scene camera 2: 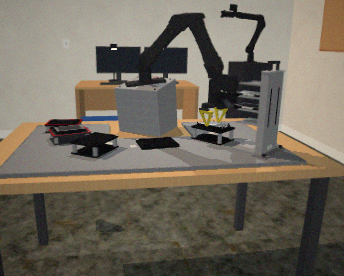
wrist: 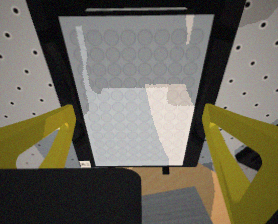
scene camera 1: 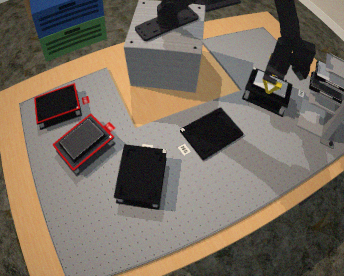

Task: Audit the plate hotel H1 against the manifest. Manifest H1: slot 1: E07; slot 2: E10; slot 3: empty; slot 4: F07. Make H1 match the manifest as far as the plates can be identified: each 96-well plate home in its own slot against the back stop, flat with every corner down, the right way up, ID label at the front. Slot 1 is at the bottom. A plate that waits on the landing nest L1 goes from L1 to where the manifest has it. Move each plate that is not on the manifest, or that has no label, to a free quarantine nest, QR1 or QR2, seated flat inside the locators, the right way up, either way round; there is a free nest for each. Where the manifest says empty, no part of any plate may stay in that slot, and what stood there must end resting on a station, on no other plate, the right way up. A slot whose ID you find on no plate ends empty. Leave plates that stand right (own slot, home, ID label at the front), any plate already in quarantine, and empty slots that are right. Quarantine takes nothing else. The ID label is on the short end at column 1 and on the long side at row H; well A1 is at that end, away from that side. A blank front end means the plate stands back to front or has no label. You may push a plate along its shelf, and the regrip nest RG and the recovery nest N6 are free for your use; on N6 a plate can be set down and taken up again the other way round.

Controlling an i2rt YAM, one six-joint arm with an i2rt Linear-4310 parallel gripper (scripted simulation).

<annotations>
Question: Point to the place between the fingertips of the gripper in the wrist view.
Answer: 138,111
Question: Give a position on a plate hotel H1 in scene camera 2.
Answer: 265,136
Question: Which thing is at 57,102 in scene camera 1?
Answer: A red-framed quarantine nest.
</annotations>
